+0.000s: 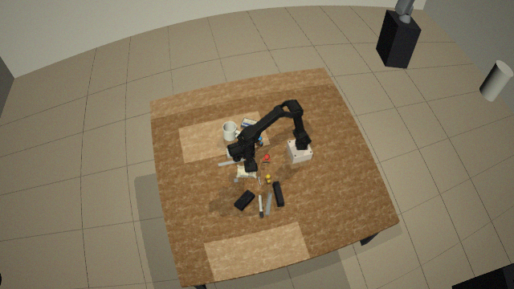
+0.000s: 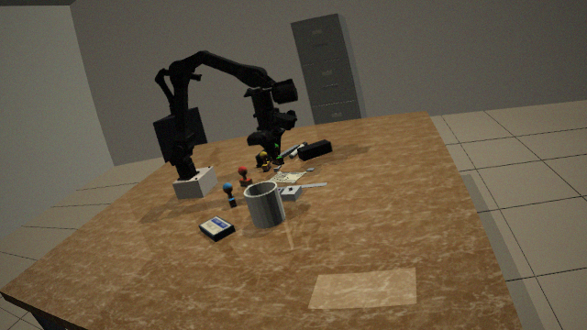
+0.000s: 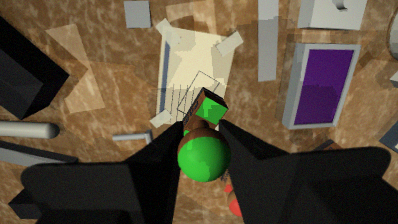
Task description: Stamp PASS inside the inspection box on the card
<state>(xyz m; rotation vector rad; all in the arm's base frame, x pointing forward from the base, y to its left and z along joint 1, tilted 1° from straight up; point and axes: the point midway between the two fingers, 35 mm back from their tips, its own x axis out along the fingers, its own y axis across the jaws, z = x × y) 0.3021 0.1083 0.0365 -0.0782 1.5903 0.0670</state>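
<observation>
My gripper tip is 7 cm above the card, 1 cm to the right of it and 1 cm short of it. The rest, counted from my gripper tip: yellow stamp 10 cm behind, 7 cm to the left, 5 cm below; purple ink pad 13 cm to the right, 7 cm below, 2 cm ahead; red stamp 10 cm behind, 5 cm to the right, 5 cm below.
</observation>
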